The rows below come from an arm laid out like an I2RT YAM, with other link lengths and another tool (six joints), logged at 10 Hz.
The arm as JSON. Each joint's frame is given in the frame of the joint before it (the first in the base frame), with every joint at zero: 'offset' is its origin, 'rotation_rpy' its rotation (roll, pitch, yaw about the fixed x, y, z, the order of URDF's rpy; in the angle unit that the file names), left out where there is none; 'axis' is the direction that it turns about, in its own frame. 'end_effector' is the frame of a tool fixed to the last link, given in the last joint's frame.
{
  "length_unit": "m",
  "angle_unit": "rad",
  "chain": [
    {
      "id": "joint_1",
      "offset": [
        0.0,
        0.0,
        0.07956
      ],
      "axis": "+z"
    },
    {
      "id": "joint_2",
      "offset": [
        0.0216,
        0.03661,
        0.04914
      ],
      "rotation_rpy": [
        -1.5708,
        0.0,
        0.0
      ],
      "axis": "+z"
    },
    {
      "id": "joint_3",
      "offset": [
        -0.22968,
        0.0,
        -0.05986
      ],
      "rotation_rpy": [
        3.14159,
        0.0,
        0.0
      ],
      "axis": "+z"
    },
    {
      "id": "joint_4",
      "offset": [
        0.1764,
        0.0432,
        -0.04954
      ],
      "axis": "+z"
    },
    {
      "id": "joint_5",
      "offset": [
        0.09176,
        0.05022,
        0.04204
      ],
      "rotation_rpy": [
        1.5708,
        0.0,
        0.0
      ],
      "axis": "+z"
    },
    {
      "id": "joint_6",
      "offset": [
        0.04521,
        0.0,
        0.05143
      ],
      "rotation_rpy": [
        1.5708,
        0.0,
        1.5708
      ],
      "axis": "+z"
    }
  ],
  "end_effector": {
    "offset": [
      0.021,
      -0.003,
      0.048
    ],
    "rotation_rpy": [
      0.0,
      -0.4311,
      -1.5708
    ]
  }
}
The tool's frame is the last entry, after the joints.
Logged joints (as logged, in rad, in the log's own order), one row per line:
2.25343, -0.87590, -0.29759, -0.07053, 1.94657, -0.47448
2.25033, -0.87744, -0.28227, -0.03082, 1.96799, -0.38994
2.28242, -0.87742, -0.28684, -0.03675, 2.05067, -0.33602
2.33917, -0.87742, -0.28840, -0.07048, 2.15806, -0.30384
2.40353, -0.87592, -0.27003, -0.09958, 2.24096, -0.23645
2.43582, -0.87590, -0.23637, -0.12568, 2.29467, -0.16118
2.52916, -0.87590, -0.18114, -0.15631, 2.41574, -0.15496
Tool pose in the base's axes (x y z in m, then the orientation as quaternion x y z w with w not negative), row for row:
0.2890, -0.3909, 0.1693, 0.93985, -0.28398, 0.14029, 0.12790
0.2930, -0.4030, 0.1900, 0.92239, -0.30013, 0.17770, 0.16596
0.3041, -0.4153, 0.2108, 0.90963, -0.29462, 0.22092, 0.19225
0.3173, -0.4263, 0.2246, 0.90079, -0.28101, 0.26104, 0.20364
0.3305, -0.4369, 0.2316, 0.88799, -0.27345, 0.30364, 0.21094
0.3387, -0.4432, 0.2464, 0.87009, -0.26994, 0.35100, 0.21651
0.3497, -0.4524, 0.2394, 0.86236, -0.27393, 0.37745, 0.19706
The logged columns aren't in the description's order. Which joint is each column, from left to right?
Columns, left to right: joint_2, joint_1, joint_6, joint_5, joint_3, joint_4.
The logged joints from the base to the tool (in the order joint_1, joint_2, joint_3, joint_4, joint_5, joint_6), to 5 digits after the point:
-0.87590, 2.25343, 1.94657, -0.47448, -0.07053, -0.29759
-0.87744, 2.25033, 1.96799, -0.38994, -0.03082, -0.28227
-0.87742, 2.28242, 2.05067, -0.33602, -0.03675, -0.28684
-0.87742, 2.33917, 2.15806, -0.30384, -0.07048, -0.28840
-0.87592, 2.40353, 2.24096, -0.23645, -0.09958, -0.27003
-0.87590, 2.43582, 2.29467, -0.16118, -0.12568, -0.23637
-0.87590, 2.52916, 2.41574, -0.15496, -0.15631, -0.18114

